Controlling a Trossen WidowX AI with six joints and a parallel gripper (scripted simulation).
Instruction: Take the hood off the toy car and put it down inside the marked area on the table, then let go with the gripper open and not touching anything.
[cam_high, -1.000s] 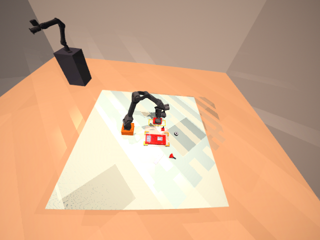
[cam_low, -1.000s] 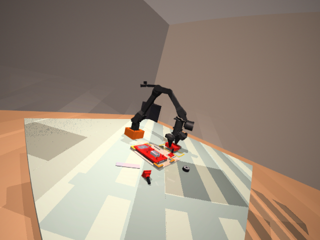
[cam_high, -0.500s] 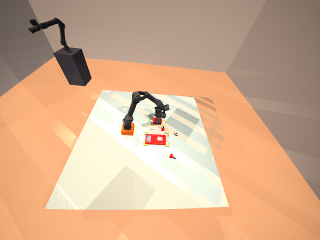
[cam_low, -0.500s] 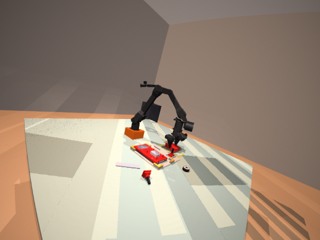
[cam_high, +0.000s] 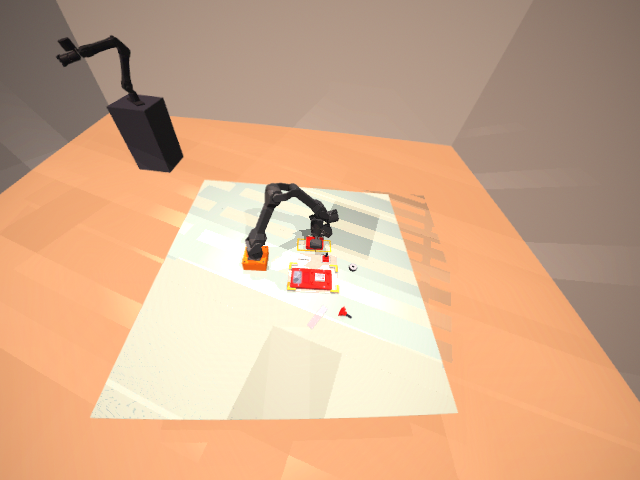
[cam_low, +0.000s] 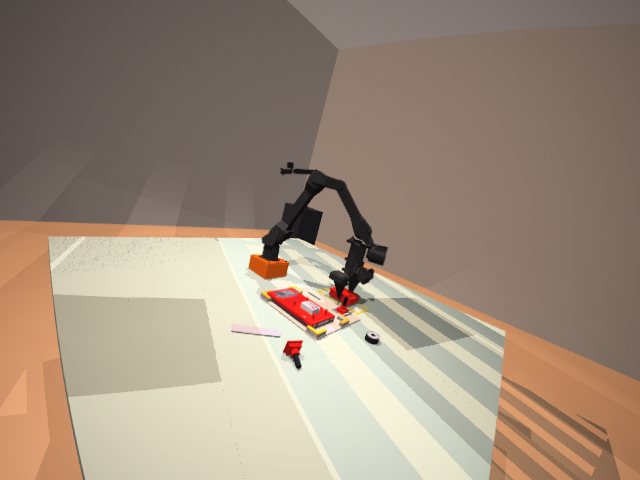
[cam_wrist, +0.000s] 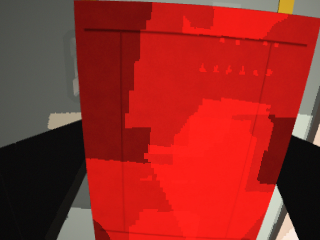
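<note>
Now: gripper tip 10 mm below the red hood. Round my gripper tip: wheel 210 mm ahead, 130 mm to the right, 10 mm below; then pale strip 410 mm to the right, 40 mm ahead, 20 mm below.
</note>
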